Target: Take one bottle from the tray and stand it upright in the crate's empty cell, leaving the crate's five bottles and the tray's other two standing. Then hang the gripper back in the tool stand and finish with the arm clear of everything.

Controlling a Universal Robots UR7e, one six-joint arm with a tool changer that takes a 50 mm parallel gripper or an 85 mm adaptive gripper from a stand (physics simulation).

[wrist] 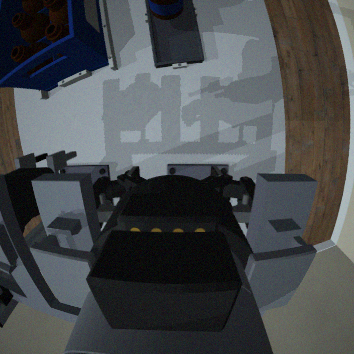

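Places are measured from the arm's base along level axes (x ahead, y left, z up), in millimetres.
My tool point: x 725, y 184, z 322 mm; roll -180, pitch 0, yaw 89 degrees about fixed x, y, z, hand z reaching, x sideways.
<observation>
Ahead of a thing's pixels: the offset from my tool point to its middle. "*": to the spot under its first point. Level surfaces: height alone.
My gripper [177,173] is open, with nothing between its fingertips. It is at the tool stand [286,207], whose grey upright blocks rise on both sides of the gripper body. Whether the gripper rests on the stand cannot be told. The blue crate {dz -288, dx -319, dy -257 mm} [91,42] is at the upper left, partly cut off; several brown bottles {dz -290, dx -239, dy -196 mm} [56,31] stand in it. The crate's far cells are out of view. The dark grey tray {* dz -371, dx -226, dy +11 mm} [178,47] is at the top centre, and part of one brown bottle with a blue band {* dz -325, dx -301, dy -12 mm} [166,9] shows in it at the frame edge.
A black tool {dz -113, dx -5, dy -179 mm} [26,197] is at the left edge beside the stand's left block. Small grey brackets {dz -178, dx -13, dy -147 mm} [61,159] stick up near it. Wooden flooring [312,125] runs along the right side. Shadows of the stand and arm fall on the pale surface {dz -376 mm} [65,120] between the stand and the crate.
</observation>
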